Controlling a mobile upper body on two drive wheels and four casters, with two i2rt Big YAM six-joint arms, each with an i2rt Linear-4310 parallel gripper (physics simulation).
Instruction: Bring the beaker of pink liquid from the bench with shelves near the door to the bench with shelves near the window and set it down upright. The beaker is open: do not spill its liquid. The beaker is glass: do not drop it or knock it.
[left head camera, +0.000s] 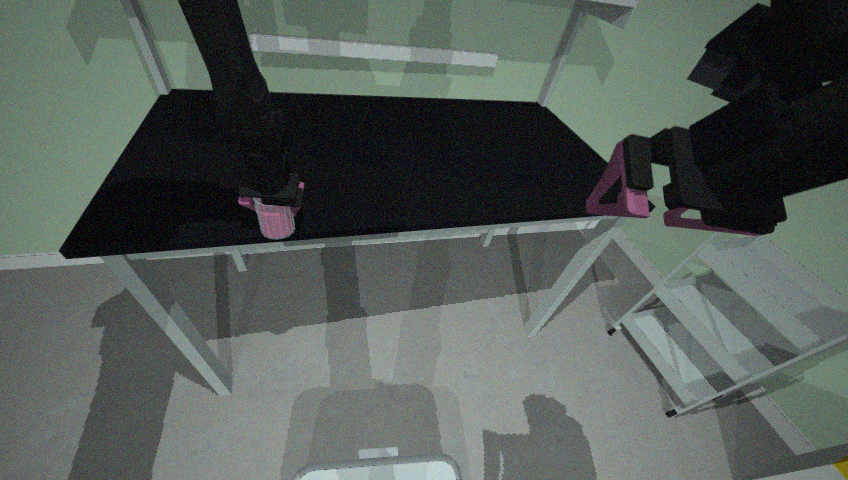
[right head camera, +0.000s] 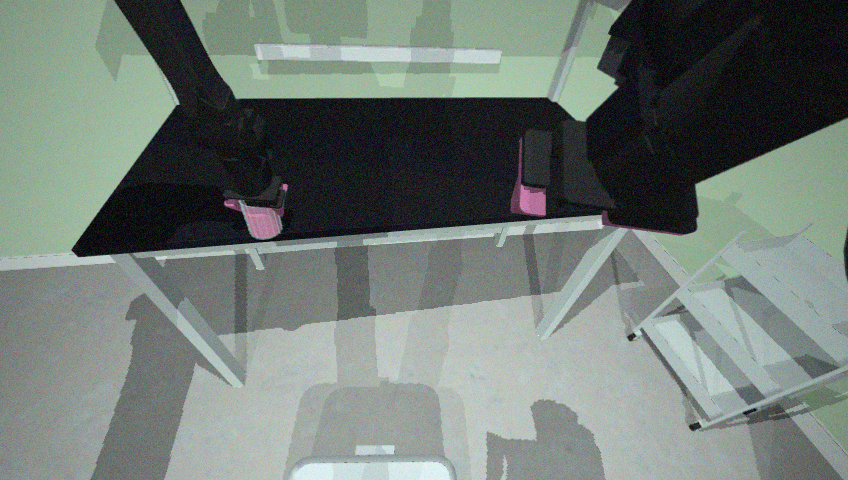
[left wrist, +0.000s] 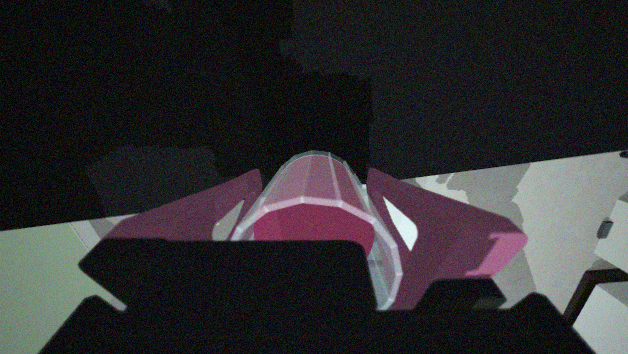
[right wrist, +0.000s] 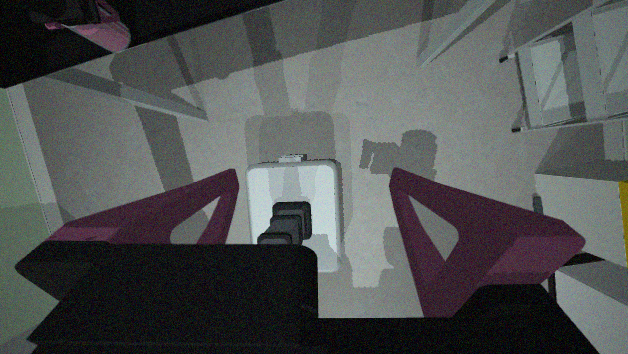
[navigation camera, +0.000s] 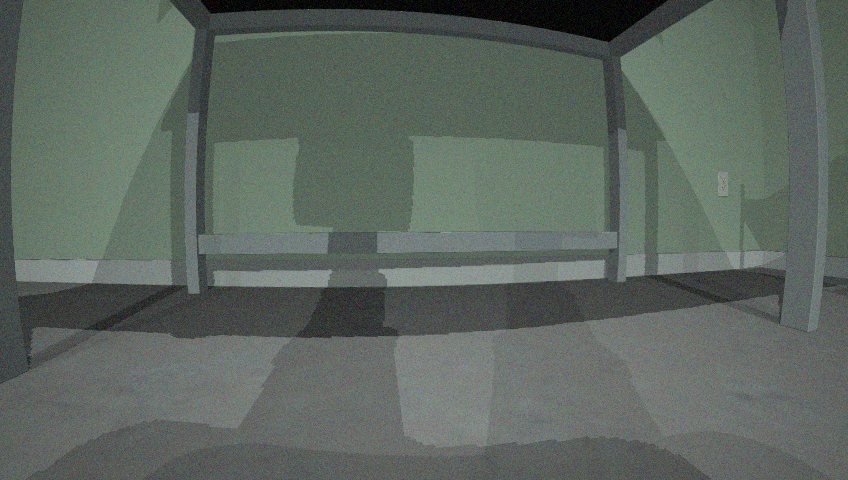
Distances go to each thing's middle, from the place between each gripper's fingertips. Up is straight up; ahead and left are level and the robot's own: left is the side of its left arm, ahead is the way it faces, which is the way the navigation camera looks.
Scene:
I see my right gripper 310 mm short of the glass beaker of pink liquid (left head camera: 276, 222), 470 mm to the right of it and 310 mm above it.
Now: the glass beaker of pink liquid 2 cm behind my left hand and 2 cm above it.

